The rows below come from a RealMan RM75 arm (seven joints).
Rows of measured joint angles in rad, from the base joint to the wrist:
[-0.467, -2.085, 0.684, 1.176, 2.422, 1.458, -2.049]
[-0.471, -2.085, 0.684, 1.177, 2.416, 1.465, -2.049]
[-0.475, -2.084, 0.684, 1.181, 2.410, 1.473, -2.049]
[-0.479, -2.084, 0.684, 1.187, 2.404, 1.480, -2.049]
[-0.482, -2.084, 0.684, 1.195, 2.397, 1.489, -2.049]
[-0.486, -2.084, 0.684, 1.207, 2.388, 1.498, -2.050]
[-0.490, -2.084, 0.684, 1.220, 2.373, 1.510, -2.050]
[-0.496, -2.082, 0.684, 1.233, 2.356, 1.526, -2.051]
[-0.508, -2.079, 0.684, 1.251, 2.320, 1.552, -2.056]
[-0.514, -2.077, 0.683, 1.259, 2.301, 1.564, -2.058]
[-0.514, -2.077, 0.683, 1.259, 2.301, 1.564, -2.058]
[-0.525, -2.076, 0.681, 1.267, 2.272, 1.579, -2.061]
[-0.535, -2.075, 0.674, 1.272, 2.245, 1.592, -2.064]
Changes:
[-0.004, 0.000, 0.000, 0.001, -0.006, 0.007, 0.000]
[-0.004, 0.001, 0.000, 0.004, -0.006, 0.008, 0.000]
[-0.004, 0.000, 0.000, 0.006, -0.006, 0.007, 0.000]
[-0.003, 0.000, 0.000, 0.008, -0.007, 0.009, 0.000]
[-0.004, 0.000, 0.000, 0.012, -0.009, 0.009, -0.001]
[-0.004, 0.000, 0.000, 0.013, -0.015, 0.012, 0.000]
[-0.006, 0.002, 0.000, 0.013, -0.017, 0.016, -0.001]
[-0.012, 0.003, 0.000, 0.018, -0.036, 0.026, -0.005]
[-0.006, 0.002, -0.001, 0.008, -0.019, 0.012, -0.002]
[0.000, 0.000, 0.000, 0.000, 0.000, 0.000, 0.000]
[-0.011, 0.001, -0.002, 0.008, -0.029, 0.015, -0.003]
[-0.010, 0.001, -0.007, 0.005, -0.027, 0.013, -0.003]

